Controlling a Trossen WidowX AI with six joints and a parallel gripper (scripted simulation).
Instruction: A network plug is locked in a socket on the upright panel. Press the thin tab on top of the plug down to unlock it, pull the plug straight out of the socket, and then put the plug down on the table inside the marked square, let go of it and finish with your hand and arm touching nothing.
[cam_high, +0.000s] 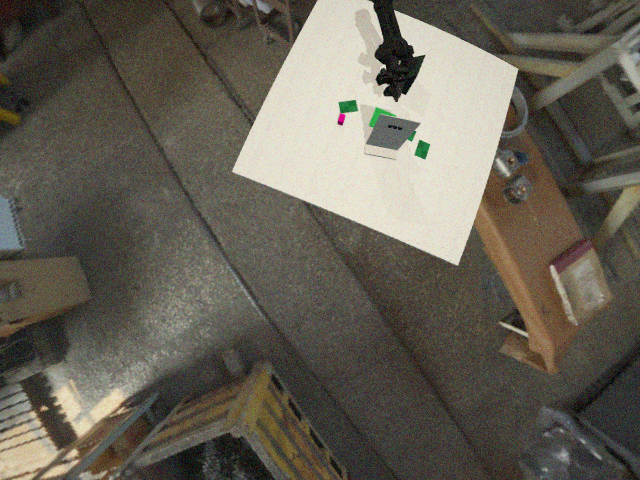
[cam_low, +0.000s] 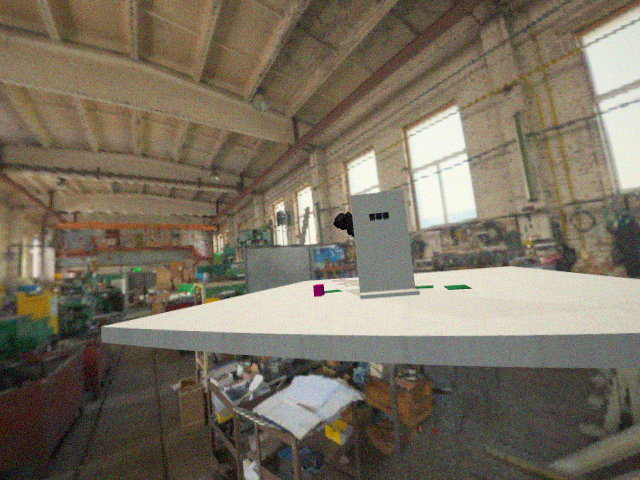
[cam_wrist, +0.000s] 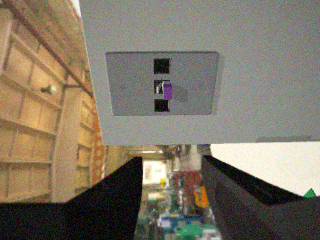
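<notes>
Right now the purple plug is 11 cm ahead of my gripper tip and 3 cm to the left of it. Round my gripper tip: grey panel (13 cm ahead, 10 cm below, 4 cm to the left); bright green square (25 cm below, 2 cm behind, 1 cm to the right).
</notes>
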